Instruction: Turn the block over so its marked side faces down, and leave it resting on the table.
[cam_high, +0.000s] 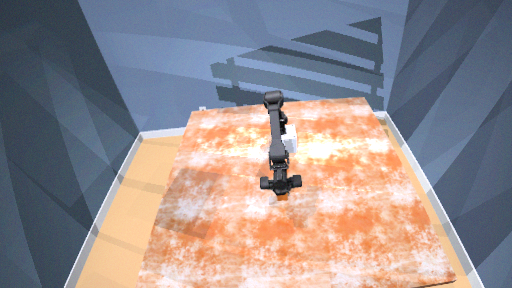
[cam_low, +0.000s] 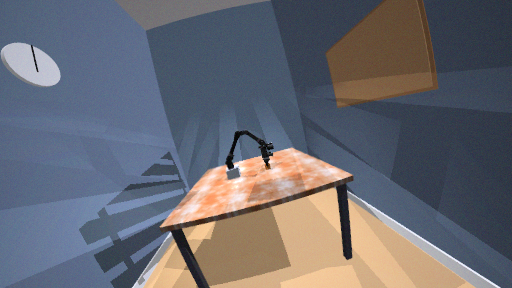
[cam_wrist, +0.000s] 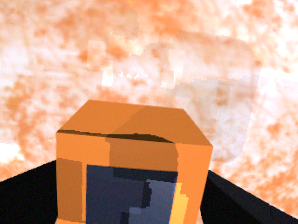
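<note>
Right now my gripper tip is 10 mm below the orange block.
</note>
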